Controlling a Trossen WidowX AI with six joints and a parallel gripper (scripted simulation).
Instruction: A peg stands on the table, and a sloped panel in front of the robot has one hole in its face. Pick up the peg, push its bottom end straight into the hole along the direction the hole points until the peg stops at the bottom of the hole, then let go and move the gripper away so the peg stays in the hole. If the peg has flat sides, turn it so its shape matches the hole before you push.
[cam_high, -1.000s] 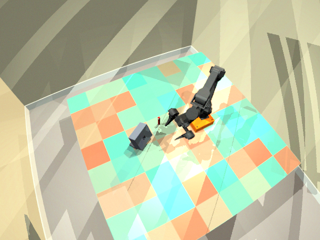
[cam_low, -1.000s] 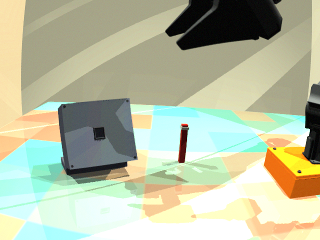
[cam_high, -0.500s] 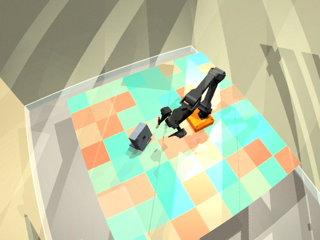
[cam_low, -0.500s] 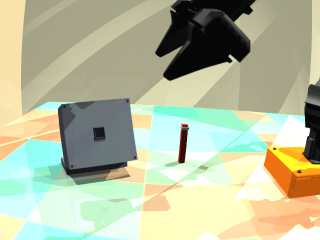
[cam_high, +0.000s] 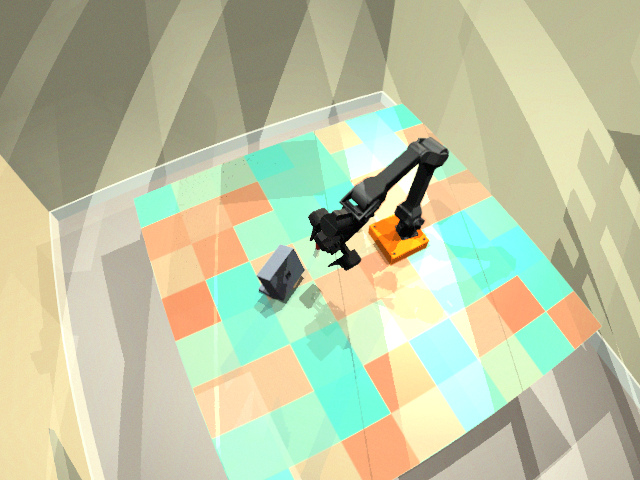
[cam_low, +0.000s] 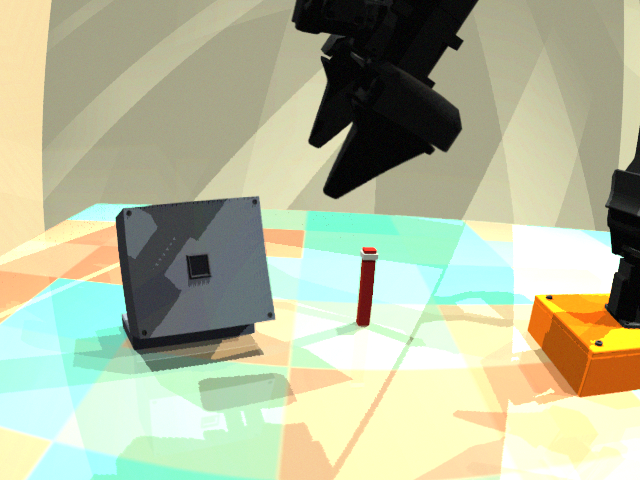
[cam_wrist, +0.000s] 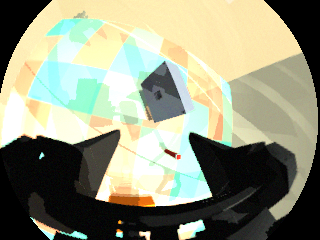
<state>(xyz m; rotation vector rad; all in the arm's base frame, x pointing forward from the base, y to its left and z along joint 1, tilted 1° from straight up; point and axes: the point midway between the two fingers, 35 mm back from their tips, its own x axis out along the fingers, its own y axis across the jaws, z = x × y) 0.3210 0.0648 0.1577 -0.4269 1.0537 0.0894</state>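
Now: gripper tip 4 cm past the red square peg, 12 cm to the left of it and 11 cm above it. From my gripper tip the other things lie so: grey sloped panel: 12 cm ahead, 3 cm to the right, 10 cm below.
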